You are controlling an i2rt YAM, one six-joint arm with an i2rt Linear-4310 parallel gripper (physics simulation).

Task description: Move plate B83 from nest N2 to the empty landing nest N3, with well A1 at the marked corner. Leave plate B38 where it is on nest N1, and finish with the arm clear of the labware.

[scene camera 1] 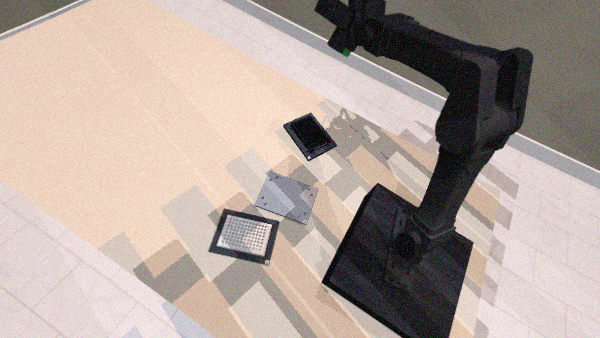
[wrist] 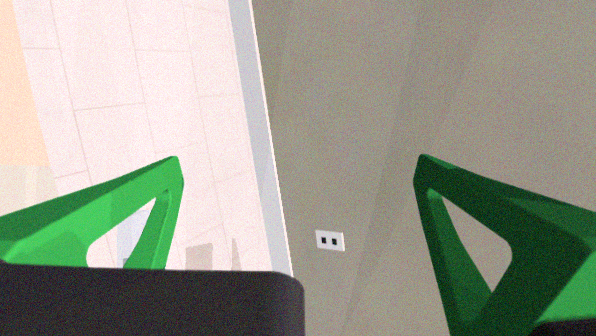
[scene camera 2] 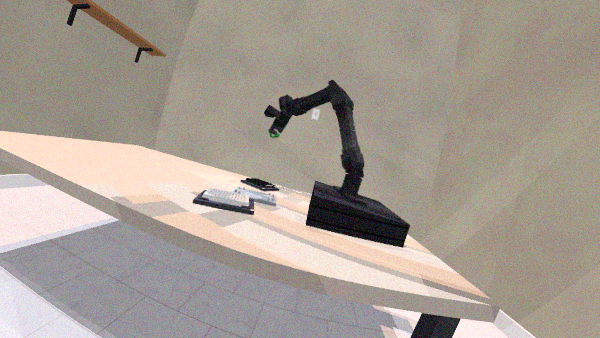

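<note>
A white plate with a grid of wells sits on a dark nest at the near left of the group. A black plate sits on another dark nest at the back. Between them lies a bare grey nest with small pins. Each nest has a small pale mark at one corner. I cannot read which plate is B83 or B38. My gripper is open and empty, high above the table and beyond the black plate. No plate shows in the wrist view.
The arm's black base block stands on the wooden table, to the right of the nests. A wall with a white socket is behind the arm. A wooden shelf hangs at upper left.
</note>
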